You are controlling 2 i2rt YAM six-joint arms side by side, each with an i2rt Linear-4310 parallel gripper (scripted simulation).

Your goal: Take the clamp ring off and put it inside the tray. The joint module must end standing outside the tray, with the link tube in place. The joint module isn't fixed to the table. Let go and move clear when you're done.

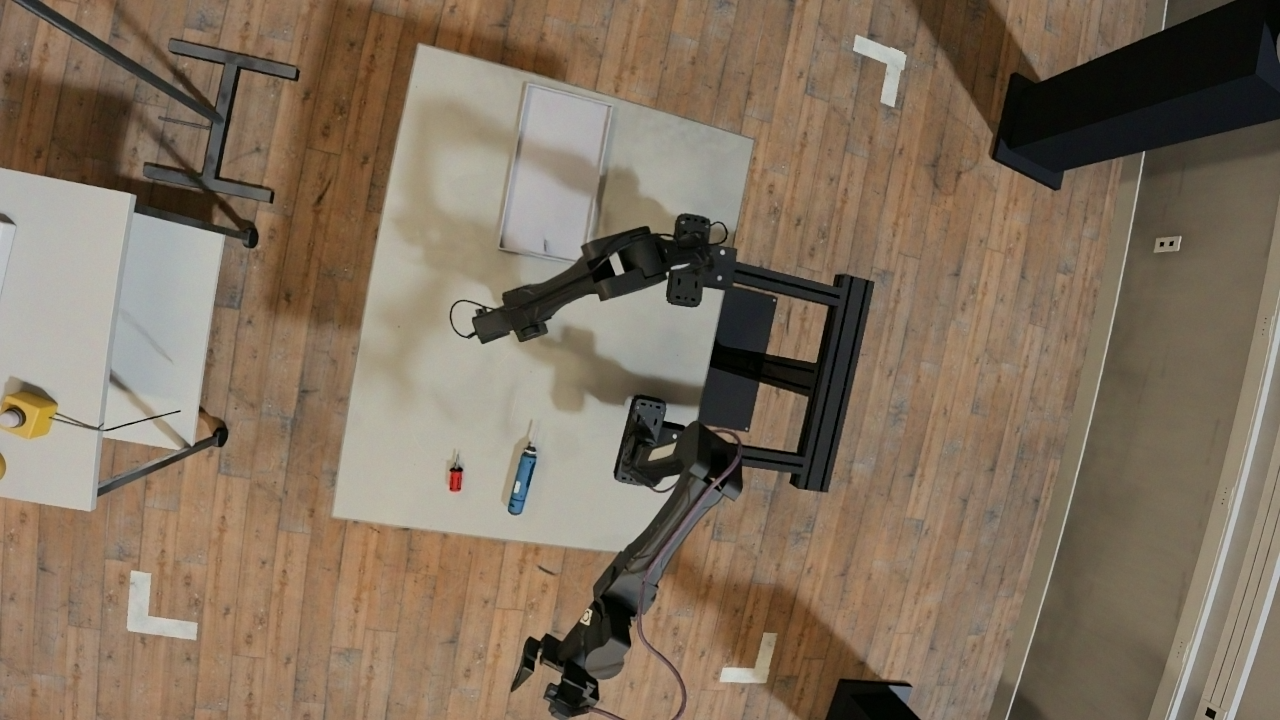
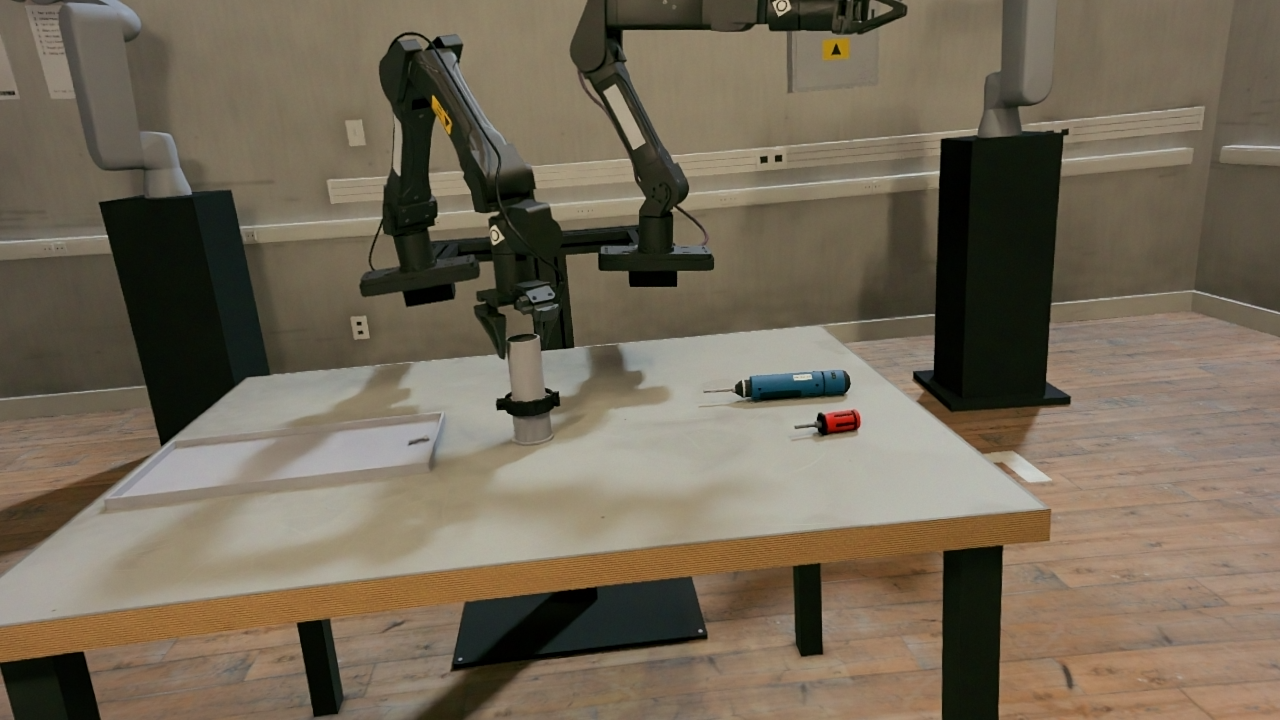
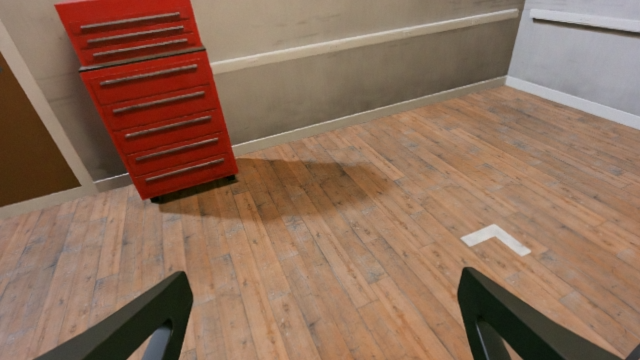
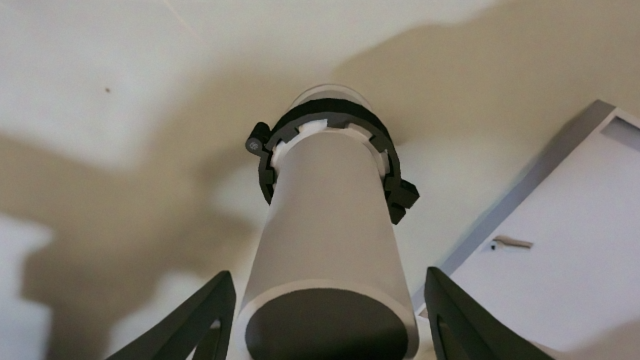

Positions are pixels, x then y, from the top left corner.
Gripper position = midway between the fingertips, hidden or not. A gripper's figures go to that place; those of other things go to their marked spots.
Labels:
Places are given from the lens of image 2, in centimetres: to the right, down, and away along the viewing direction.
my right gripper [image 2: 523,353]: -18, -1, 130
pale link tube [image 2: 524,356]: -17, 0, 127
white tray [image 2: 286,458]: -53, 15, 132
blue power screwdriver [image 2: 816,383]: 29, 4, 140
The marked spots on the pale link tube and the blue power screwdriver are 48 cm apart.

